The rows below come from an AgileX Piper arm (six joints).
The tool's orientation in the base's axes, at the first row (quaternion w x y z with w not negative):
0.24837 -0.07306 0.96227 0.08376
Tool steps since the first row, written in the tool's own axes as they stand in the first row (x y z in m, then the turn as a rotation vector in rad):
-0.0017 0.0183 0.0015 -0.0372 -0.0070 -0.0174
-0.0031 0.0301 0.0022 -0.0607 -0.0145 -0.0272
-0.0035 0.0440 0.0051 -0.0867 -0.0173 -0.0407
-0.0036 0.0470 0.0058 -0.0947 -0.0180 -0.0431
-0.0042 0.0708 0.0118 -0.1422 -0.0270 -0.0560
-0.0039 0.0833 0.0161 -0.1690 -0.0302 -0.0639
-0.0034 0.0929 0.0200 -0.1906 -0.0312 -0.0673
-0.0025 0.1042 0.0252 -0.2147 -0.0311 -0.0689
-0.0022 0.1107 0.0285 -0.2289 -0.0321 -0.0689
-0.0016 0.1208 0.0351 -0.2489 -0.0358 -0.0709
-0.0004 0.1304 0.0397 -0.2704 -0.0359 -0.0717
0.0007 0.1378 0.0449 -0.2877 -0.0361 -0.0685
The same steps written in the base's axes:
-0.0012 0.0183 0.0018 0.0254 -0.0066 0.0324
-0.0018 0.0301 0.0034 0.0425 -0.0135 0.0514
-0.0026 0.0443 0.0028 0.0593 -0.0163 0.0755
-0.0027 0.0473 0.0026 0.0652 -0.0167 0.0814
-0.0038 0.0718 0.0007 0.1020 -0.0233 0.1146
-0.0043 0.0848 -0.0016 0.1221 -0.0253 0.1342
-0.0047 0.0949 -0.0040 0.1394 -0.0249 0.1476
-0.0051 0.1068 -0.0075 0.1595 -0.0227 0.1608
-0.0050 0.1138 -0.0097 0.1720 -0.0223 0.1676
-0.0043 0.1249 -0.0144 0.1890 -0.0243 0.1787
-0.0049 0.1351 -0.0178 0.2073 -0.0224 0.1899
-0.0048 0.1432 -0.0219 0.2238 -0.0203 0.1956

